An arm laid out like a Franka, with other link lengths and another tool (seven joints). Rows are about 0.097 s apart.
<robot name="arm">
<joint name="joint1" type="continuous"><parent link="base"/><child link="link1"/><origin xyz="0.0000 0.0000 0.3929" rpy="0.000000 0.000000 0.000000"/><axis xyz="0 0 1"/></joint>
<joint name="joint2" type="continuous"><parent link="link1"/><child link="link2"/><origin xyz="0.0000 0.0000 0.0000" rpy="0.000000 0.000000 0.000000"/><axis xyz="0 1 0"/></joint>
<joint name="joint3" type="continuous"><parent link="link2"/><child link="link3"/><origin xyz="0.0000 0.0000 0.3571" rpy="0.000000 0.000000 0.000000"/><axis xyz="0 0 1"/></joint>
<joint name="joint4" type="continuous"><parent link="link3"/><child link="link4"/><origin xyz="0.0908 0.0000 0.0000" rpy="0.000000 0.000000 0.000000"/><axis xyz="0 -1 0"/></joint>
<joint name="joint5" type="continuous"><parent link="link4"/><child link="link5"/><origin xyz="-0.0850 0.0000 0.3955" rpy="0.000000 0.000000 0.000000"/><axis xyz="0 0 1"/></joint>
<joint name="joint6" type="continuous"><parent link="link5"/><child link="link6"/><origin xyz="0.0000 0.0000 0.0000" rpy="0.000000 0.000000 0.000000"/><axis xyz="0 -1 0"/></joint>
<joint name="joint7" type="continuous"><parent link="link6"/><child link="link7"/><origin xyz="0.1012 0.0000 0.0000" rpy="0.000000 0.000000 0.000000"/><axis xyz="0 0 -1"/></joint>
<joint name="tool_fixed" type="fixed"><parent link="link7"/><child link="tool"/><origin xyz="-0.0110 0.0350 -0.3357" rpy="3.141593 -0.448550 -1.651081"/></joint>
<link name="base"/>
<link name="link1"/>
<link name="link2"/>
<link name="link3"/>
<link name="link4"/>
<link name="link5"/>
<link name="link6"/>
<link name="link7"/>
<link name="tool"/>
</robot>
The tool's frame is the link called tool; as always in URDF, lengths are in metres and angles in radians. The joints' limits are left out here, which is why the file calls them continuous.
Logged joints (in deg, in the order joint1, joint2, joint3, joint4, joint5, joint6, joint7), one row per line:
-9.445 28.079 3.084 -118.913 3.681 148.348 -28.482
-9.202 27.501 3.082 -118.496 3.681 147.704 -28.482
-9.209 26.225 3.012 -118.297 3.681 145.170 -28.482
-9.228 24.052 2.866 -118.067 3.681 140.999 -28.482
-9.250 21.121 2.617 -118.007 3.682 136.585 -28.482
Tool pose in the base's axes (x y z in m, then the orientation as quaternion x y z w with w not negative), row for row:
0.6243 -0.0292 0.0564 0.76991 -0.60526 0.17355 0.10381
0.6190 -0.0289 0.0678 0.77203 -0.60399 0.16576 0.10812
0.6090 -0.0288 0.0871 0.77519 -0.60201 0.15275 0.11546
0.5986 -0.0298 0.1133 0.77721 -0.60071 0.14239 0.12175
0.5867 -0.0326 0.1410 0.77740 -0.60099 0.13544 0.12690
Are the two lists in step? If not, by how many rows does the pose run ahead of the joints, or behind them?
The pose runs 1 row ahead of the joints: the pose in row i belongs to the joints in row i + 1.
